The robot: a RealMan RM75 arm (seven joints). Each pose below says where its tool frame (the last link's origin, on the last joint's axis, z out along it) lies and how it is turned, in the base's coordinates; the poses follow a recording.
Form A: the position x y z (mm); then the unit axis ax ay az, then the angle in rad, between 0 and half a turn.
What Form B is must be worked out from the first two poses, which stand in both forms.
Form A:
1: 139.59, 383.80, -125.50, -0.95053, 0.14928, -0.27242, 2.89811
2: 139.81, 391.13, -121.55, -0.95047, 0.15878, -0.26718, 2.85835
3: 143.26, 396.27, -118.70, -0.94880, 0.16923, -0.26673, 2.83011
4: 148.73, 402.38, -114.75, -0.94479, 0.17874, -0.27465, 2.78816
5: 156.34, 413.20, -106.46, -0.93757, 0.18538, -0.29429, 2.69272
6: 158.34, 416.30, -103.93, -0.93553, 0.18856, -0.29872, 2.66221
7: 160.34, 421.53, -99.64, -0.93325, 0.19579, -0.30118, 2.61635
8: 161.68, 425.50, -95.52, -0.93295, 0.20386, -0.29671, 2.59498
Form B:
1: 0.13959, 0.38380, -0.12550, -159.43, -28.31, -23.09
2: 0.13981, 0.39113, -0.12155, -156.96, -26.96, -24.56
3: 0.14326, 0.39627, -0.11870, -155.01, -26.24, -26.14
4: 0.14873, 0.40238, -0.11475, -151.94, -26.17, -28.07
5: 0.15634, 0.41320, -0.10646, -145.26, -26.36, -30.75
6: 0.15834, 0.41630, -0.10393, -143.20, -26.13, -31.62
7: 0.16034, 0.42153, -0.09964, -140.30, -25.22, -32.93
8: 0.16168, 0.42550, -0.09552, -139.17, -24.04, -33.71
